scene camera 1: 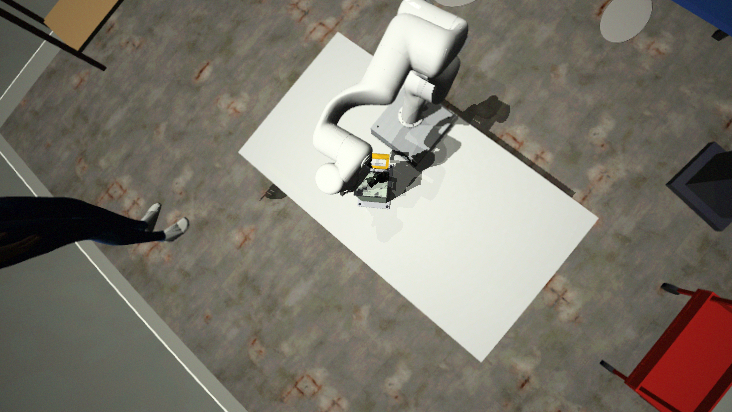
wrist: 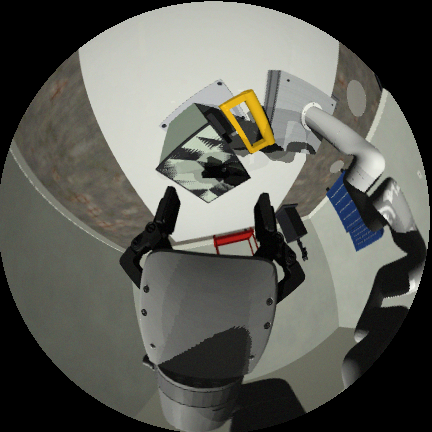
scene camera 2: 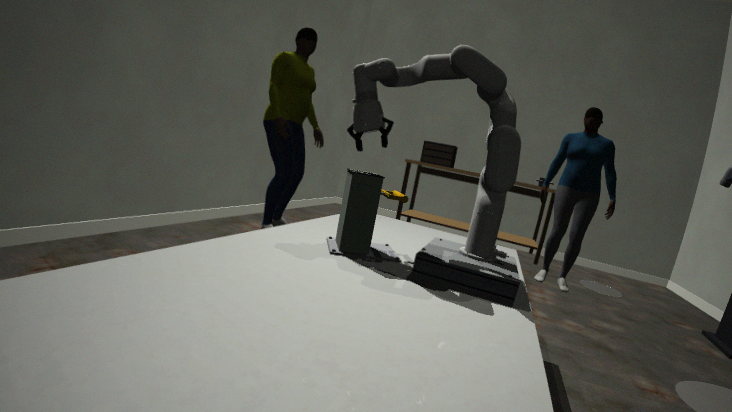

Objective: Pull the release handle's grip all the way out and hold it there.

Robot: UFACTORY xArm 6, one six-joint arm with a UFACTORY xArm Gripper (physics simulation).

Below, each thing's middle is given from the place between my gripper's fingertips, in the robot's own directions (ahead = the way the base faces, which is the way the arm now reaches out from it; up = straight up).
Scene:
I see my gripper 340 mm above the bolted base plate (scene camera 2: 377, 251), 40 mm past it and 10 mm to the right of it.

